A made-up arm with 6 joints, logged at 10 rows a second.
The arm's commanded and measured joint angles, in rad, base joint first. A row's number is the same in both.
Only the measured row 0 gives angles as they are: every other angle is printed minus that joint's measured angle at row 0.
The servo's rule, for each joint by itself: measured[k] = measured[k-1] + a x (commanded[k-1-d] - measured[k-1]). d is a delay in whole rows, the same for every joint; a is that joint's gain. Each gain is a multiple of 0.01, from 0.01 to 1. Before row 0 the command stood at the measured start. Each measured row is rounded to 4 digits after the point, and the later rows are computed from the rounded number. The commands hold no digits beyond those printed.
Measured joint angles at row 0: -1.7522 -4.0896 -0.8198 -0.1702 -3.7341 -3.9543
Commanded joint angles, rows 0 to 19: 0.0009 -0.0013 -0.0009 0.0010 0.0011 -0.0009; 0.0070 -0.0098 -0.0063 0.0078 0.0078 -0.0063; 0.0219 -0.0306 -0.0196 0.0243 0.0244 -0.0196; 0.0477 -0.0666 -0.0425 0.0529 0.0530 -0.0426; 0.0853 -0.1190 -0.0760 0.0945 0.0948 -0.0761; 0.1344 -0.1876 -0.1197 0.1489 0.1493 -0.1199; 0.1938 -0.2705 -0.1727 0.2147 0.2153 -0.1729; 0.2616 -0.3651 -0.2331 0.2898 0.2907 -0.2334; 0.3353 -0.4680 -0.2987 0.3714 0.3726 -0.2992; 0.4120 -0.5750 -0.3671 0.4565 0.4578 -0.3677; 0.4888 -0.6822 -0.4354 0.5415 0.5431 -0.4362; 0.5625 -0.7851 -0.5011 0.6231 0.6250 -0.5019; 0.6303 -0.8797 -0.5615 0.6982 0.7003 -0.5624; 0.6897 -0.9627 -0.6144 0.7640 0.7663 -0.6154; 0.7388 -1.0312 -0.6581 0.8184 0.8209 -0.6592; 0.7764 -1.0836 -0.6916 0.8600 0.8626 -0.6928; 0.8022 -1.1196 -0.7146 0.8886 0.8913 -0.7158; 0.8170 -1.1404 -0.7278 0.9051 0.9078 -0.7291; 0.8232 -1.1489 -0.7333 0.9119 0.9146 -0.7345; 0.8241 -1.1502 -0.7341 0.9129 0.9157 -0.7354
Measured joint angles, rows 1 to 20: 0.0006 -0.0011 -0.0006 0.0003 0.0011 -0.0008; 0.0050 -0.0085 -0.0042 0.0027 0.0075 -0.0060; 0.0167 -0.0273 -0.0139 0.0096 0.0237 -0.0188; 0.0381 -0.0607 -0.0319 0.0235 0.0518 -0.0412; 0.0707 -0.1103 -0.0597 0.0462 0.0931 -0.0740; 0.1147 -0.1760 -0.0975 0.0791 0.1471 -0.1171; 0.1693 -0.2563 -0.1449 0.1225 0.2126 -0.1696; 0.2330 -0.3488 -0.2005 0.1760 0.2876 -0.2296; 0.3036 -0.4501 -0.2624 0.2385 0.3692 -0.2950; 0.3784 -0.5563 -0.3284 0.3083 0.4543 -0.3633; 0.4546 -0.6633 -0.3958 0.3829 0.5395 -0.4318; 0.5291 -0.7668 -0.4621 0.4598 0.6216 -0.4977; 0.5989 -0.8628 -0.5247 0.5361 0.6972 -0.5585; 0.6616 -0.9477 -0.5812 0.6090 0.7635 -0.6120; 0.7149 -1.0187 -0.6296 0.6760 0.8186 -0.6564; 0.7573 -1.0739 -0.6687 0.7349 0.8608 -0.6906; 0.7883 -1.1127 -0.6976 0.7841 0.8901 -0.7143; 0.8081 -1.1362 -0.7166 0.8228 0.9071 -0.7282; 0.8185 -1.1470 -0.7271 0.8513 0.9143 -0.7341; 0.8224 -1.1497 -0.7315 0.8710 0.9156 -0.7353
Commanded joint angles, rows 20 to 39: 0.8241 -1.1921 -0.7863 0.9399 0.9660 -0.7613; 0.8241 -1.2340 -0.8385 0.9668 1.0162 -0.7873; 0.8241 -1.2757 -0.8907 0.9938 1.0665 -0.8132; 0.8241 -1.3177 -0.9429 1.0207 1.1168 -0.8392; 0.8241 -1.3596 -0.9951 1.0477 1.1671 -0.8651; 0.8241 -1.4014 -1.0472 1.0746 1.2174 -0.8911; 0.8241 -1.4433 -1.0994 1.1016 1.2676 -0.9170; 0.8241 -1.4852 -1.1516 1.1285 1.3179 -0.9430; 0.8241 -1.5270 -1.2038 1.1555 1.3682 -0.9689; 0.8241 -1.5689 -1.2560 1.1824 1.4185 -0.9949; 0.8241 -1.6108 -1.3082 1.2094 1.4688 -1.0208; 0.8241 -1.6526 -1.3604 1.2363 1.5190 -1.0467; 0.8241 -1.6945 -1.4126 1.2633 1.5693 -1.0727; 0.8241 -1.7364 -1.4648 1.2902 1.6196 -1.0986; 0.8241 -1.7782 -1.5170 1.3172 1.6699 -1.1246; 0.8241 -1.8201 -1.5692 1.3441 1.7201 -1.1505; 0.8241 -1.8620 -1.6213 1.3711 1.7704 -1.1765; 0.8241 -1.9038 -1.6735 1.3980 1.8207 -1.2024; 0.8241 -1.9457 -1.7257 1.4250 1.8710 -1.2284; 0.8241 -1.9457 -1.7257 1.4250 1.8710 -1.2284
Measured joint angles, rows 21 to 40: 0.8236 -1.1857 -0.7660 0.8930 0.9640 -0.7597; 0.8239 -1.2268 -0.8117 0.9166 1.0141 -0.7856; 0.8240 -1.2684 -0.8615 0.9413 1.0644 -0.8115; 0.8241 -1.3103 -0.9128 0.9667 1.1147 -0.8375; 0.8241 -1.3522 -0.9646 0.9926 1.1650 -0.8634; 0.8241 -1.3940 -1.0166 1.0188 1.2153 -0.8894; 0.8241 -1.4359 -1.0688 1.0453 1.2655 -0.9153; 0.8241 -1.4778 -1.1210 1.0719 1.3158 -0.9413; 0.8241 -1.5196 -1.1732 1.0987 1.3661 -0.9672; 0.8241 -1.5615 -1.2254 1.1255 1.4164 -0.9932; 0.8241 -1.6034 -1.2776 1.1523 1.4667 -1.0191; 0.8241 -1.6452 -1.3298 1.1792 1.5169 -1.0450; 0.8241 -1.6871 -1.3820 1.2061 1.5672 -1.0710; 0.8241 -1.7290 -1.4342 1.2330 1.6175 -1.0969; 0.8241 -1.7708 -1.4864 1.2599 1.6678 -1.1229; 0.8241 -1.8127 -1.5386 1.2868 1.7180 -1.1488; 0.8241 -1.8546 -1.5907 1.3138 1.7683 -1.1748; 0.8241 -1.8964 -1.6429 1.3407 1.8186 -1.2007; 0.8241 -1.9383 -1.6951 1.3677 1.8689 -1.2267; 0.8241 -1.9446 -1.7144 1.3860 1.8709 -1.2283
